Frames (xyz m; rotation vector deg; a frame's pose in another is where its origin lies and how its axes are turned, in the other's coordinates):
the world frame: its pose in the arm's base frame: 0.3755 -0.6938 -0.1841 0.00 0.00 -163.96
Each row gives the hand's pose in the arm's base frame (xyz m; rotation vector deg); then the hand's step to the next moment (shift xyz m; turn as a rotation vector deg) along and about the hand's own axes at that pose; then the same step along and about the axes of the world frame.
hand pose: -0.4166 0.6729 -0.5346 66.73 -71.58 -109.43
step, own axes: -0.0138 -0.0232 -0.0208 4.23 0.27 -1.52
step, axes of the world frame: -0.0271 -0.0045 -0.0202 1.72 3.87 -1.54
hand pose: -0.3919 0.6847 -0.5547 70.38 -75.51 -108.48
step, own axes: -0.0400 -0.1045 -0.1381 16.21 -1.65 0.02
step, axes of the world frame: -0.1463 0.0299 -0.0965 10.37 9.95 -7.68
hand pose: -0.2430 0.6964 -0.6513 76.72 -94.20 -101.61
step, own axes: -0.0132 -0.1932 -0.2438 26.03 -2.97 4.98
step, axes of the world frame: -0.2357 0.1487 -0.1387 19.66 12.15 -13.30
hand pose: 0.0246 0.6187 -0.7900 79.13 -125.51 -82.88
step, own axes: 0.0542 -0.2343 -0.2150 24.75 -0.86 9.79
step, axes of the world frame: -0.1699 0.2577 -0.0937 21.70 7.16 -13.67
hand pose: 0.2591 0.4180 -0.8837 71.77 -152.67 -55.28
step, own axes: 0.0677 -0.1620 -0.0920 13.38 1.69 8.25
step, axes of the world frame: -0.0400 0.1918 -0.0300 13.26 0.76 -8.58
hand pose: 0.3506 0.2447 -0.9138 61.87 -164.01 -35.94
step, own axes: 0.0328 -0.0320 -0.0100 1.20 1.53 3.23
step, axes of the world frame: 0.0159 0.0436 -0.0068 1.89 -2.05 -2.54
